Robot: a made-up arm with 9 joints. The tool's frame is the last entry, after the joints.
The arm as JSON. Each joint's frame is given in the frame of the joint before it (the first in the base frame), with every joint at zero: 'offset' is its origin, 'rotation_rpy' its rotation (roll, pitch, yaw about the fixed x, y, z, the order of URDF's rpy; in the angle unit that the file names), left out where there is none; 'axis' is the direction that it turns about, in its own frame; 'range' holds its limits. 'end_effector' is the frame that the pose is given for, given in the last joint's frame.
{
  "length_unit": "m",
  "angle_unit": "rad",
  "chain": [
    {
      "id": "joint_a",
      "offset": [
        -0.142,
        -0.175,
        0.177
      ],
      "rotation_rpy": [
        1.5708,
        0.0,
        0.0
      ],
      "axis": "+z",
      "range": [
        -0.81,
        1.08
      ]
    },
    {
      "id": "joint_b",
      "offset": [
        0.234,
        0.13,
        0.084
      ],
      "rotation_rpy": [
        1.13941,
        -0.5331,
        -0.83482
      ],
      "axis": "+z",
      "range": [
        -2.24,
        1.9
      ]
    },
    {
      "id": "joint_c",
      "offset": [
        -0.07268,
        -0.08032,
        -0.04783
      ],
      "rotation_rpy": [
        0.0,
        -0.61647,
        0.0
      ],
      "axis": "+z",
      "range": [
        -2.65,
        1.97
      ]
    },
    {
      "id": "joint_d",
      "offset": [
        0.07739,
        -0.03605,
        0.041
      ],
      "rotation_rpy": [
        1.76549,
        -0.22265,
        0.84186
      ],
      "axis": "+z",
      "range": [
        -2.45,
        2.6
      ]
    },
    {
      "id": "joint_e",
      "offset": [
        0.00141,
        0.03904,
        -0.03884
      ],
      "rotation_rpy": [
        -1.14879,
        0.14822,
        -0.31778
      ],
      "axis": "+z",
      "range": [
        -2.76,
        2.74
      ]
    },
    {
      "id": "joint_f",
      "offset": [
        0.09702,
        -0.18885,
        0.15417
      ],
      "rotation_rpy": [
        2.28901,
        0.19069,
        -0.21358
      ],
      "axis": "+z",
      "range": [
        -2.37,
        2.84
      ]
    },
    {
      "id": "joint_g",
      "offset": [
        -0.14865,
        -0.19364,
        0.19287
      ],
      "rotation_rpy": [
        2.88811,
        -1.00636,
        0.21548
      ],
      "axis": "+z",
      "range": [
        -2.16,
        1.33
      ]
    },
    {
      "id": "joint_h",
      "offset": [
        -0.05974,
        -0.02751,
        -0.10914
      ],
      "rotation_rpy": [
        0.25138,
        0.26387,
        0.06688
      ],
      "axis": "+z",
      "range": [
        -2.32,
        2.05
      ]
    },
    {
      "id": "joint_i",
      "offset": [
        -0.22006,
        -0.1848,
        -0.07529
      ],
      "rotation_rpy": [
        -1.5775,
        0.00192,
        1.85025
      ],
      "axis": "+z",
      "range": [
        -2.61,
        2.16
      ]
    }
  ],
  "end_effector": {
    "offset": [
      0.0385,
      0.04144,
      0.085
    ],
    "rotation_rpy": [
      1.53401,
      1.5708,
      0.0
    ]
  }
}
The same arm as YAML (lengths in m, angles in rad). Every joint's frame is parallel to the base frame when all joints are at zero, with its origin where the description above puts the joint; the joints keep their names.
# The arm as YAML. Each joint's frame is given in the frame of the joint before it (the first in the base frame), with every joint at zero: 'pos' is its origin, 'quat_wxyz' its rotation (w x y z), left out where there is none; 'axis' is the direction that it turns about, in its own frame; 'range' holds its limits. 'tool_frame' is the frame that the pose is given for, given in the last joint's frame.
length_unit: m
angle_unit: rad
joints:
  - joint: joint_a
    pos: [-0.142, -0.175, 0.177]
    axis: "-y"
    range: [-0.81, 1.08]
  - joint: joint_b
    pos: [0.234, -0.084, 0.13]
    axis: [-0.815924, -0.360111, -0.452314]
    range: [-2.24, 1.9]
  - joint: joint_c
    pos: [-0.003, 0.117, 0.018]
    axis: "-x"
    range: [-2.65, 1.97]
  - joint: joint_d
    pos: [-0.041, -0.02, -0.083]
    axis: [0.188691, 0.012799, -0.981953]
    range: [-2.45, 2.6]
  - joint: joint_e
    pos: [-0.045, 0.007, 0.031]
    axis: [-0.81034, -0.135707, -0.570028]
    range: [-2.76, 2.74]
  - joint: joint_f
    pos: [-0.009, -0.133, -0.226]
    axis: [0.920063, 0.304188, -0.24689]
    range: [-2.37, 2.84]
  - joint: joint_g
    pos: [0.168, 0.229, 0.127]
    axis: [-0.178196, -0.947277, 0.266294]
    range: [-2.16, 1.33]
  - joint: joint_h
    pos: [-0.045, 0.113, -0.038]
    axis: [0.0067, -0.999228, -0.038701]
    range: [-2.32, 2.05]
  - joint: joint_i
    pos: [-0.263, 0.078, -0.114]
    axis: "-x"
    range: [-2.61, 2.16]
tool_frame:
  pos: [-0.085, 0.04, 0.04]
  quat_wxyz: [0.707099, 0.707114, -0.000002, -0.000001]

